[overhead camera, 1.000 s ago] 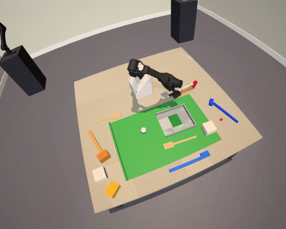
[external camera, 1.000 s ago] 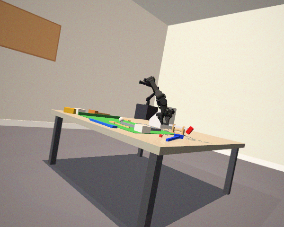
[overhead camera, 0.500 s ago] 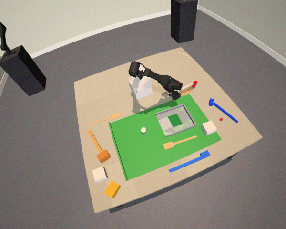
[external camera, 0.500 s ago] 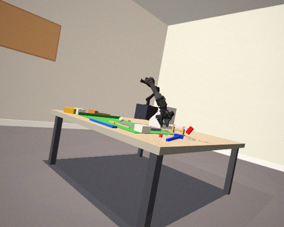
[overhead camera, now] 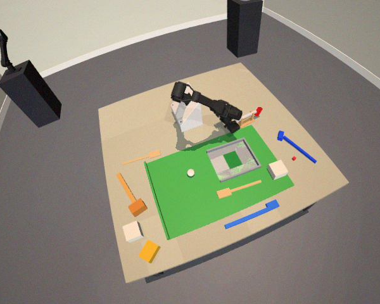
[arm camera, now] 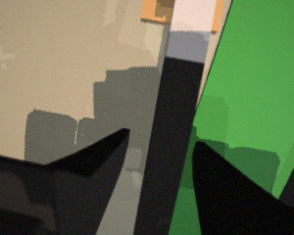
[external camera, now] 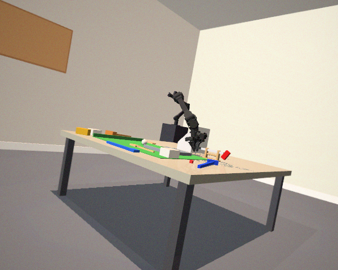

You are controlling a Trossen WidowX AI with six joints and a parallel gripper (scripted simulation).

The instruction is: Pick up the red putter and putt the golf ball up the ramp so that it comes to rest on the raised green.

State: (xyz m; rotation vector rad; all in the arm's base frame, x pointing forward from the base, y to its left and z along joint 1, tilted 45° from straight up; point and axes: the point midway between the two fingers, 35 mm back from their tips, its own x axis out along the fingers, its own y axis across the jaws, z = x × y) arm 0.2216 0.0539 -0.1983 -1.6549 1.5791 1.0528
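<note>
The red putter lies 11 cm to the left of my gripper tip, 3 cm above it and 2 cm behind it. Round my gripper tip: small wooden rack 13 cm to the left, 2 cm behind; white golf ball 34 cm to the right, 20 cm ahead, 1 cm below; green mat 26 cm ahead, 21 cm to the right, 3 cm below.
</note>
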